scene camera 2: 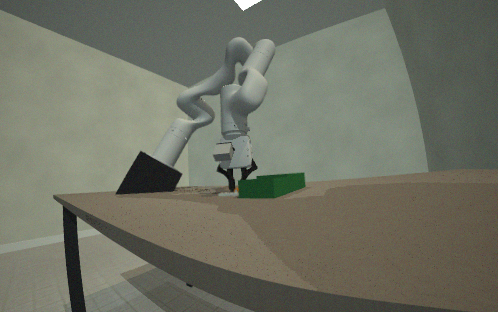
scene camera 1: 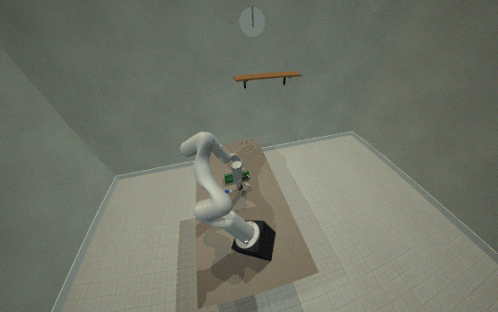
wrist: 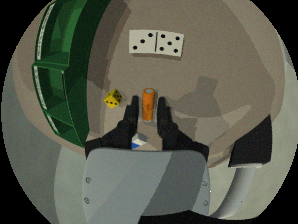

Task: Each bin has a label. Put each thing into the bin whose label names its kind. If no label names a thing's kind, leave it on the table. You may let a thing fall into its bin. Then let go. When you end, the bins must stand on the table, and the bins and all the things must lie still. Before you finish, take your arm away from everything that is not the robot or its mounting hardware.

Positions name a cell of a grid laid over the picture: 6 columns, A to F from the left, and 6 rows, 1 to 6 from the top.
In view: my gripper (scene camera 2: C4), a green bin (scene camera 2: D4) and a white domino (wrist: C2).
My gripper shows as well in the wrist view (wrist: C3).
